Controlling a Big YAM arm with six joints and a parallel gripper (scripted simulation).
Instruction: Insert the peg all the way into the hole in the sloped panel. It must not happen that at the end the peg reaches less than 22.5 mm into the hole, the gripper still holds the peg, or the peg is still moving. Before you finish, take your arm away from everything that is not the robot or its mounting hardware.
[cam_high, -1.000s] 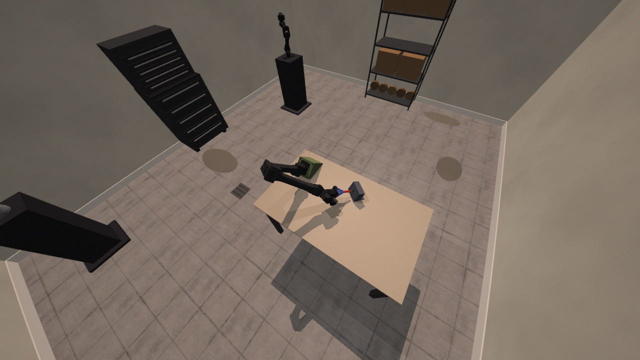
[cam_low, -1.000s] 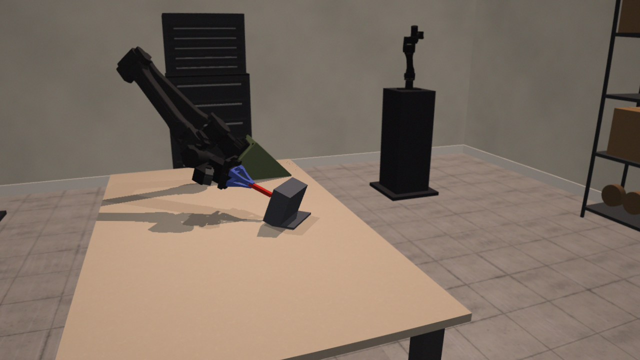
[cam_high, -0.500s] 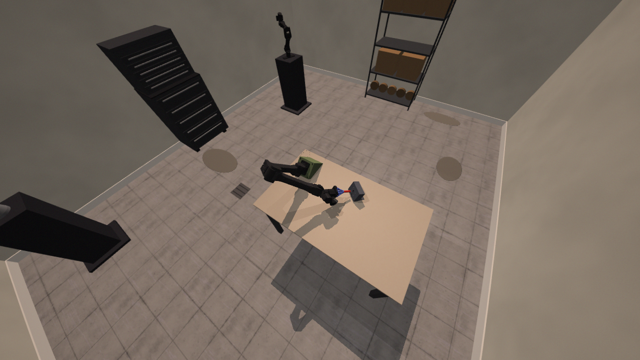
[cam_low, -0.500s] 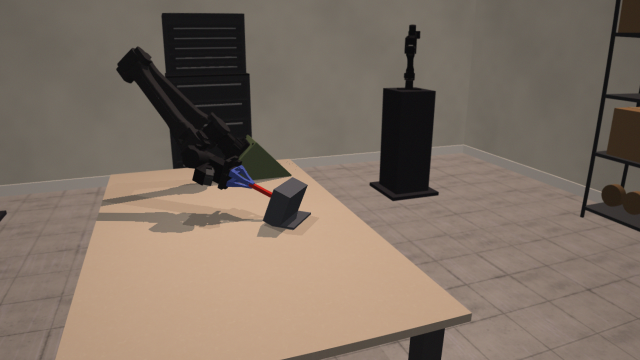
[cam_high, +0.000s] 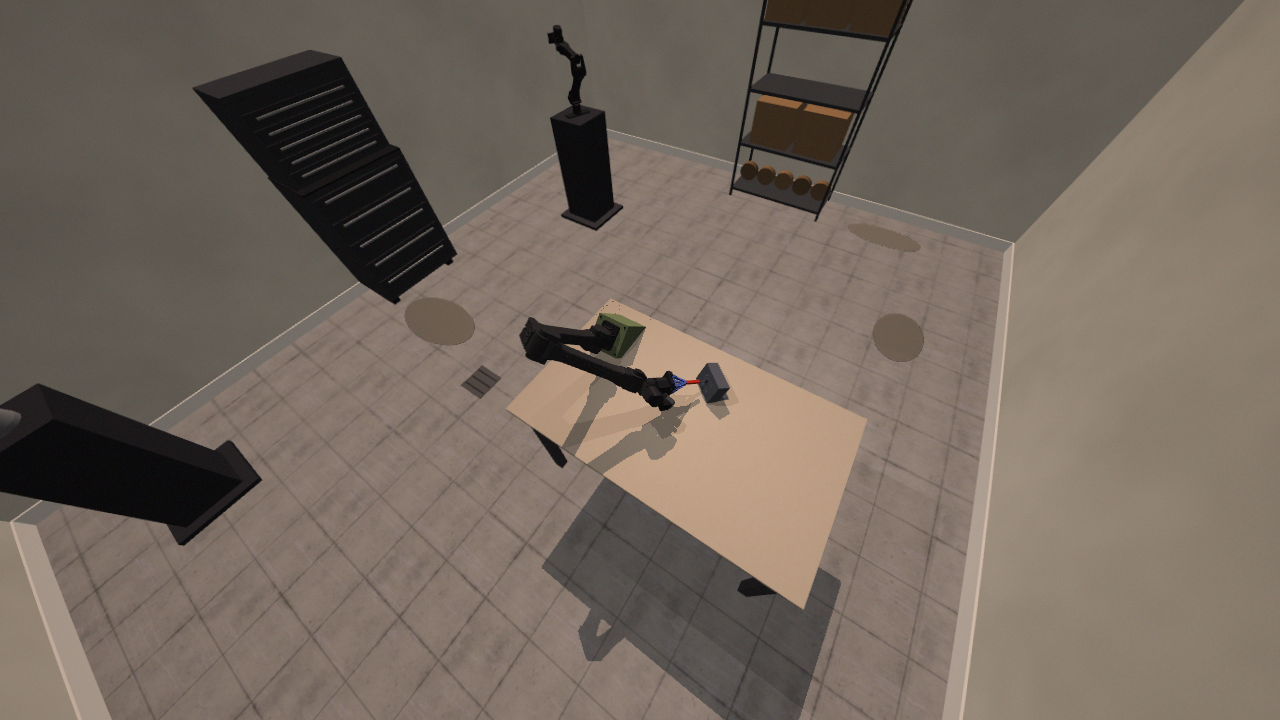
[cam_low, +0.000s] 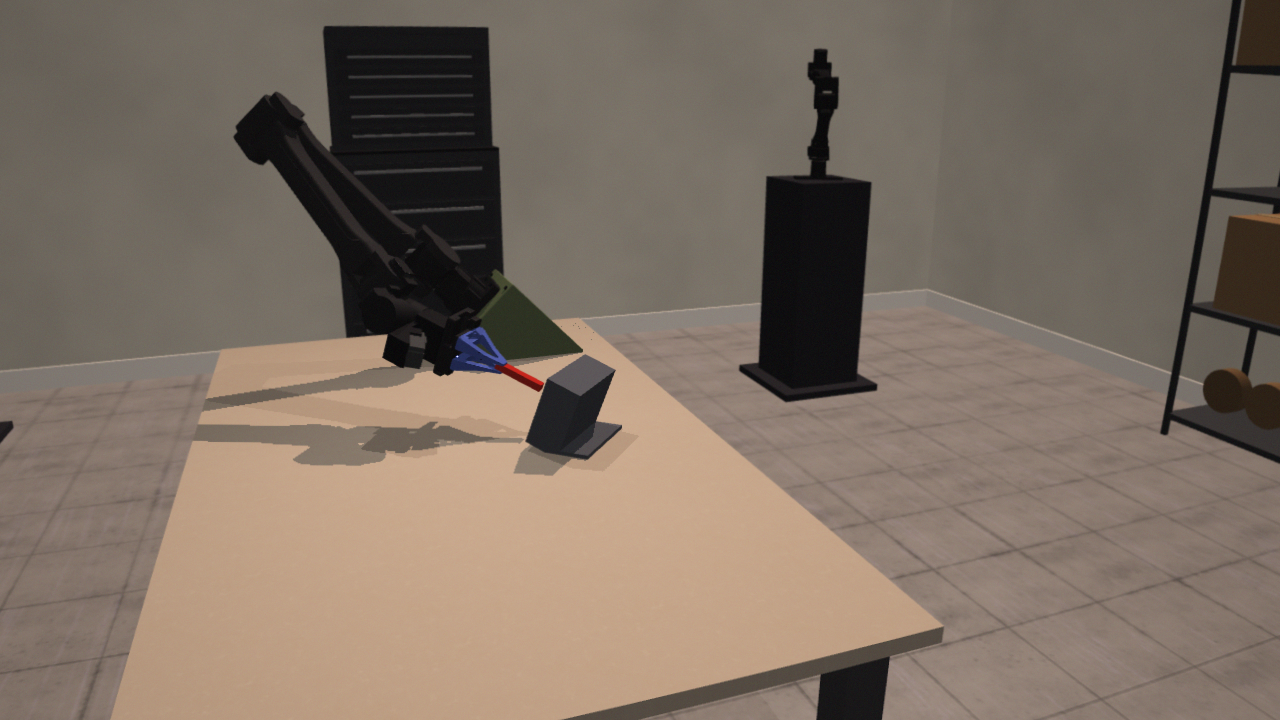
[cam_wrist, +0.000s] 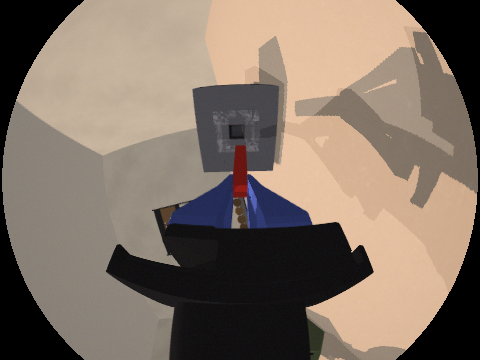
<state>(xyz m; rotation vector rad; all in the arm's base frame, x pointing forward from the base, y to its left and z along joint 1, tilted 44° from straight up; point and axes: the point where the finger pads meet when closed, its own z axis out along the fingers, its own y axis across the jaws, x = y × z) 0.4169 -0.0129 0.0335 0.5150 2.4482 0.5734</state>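
My hand is 11 cm to the right of the flat base plate, 11 cm short of it and 10 cm above it. Round my hand: red peg: 3 cm to the left, 2 cm ahead, 1 cm below.
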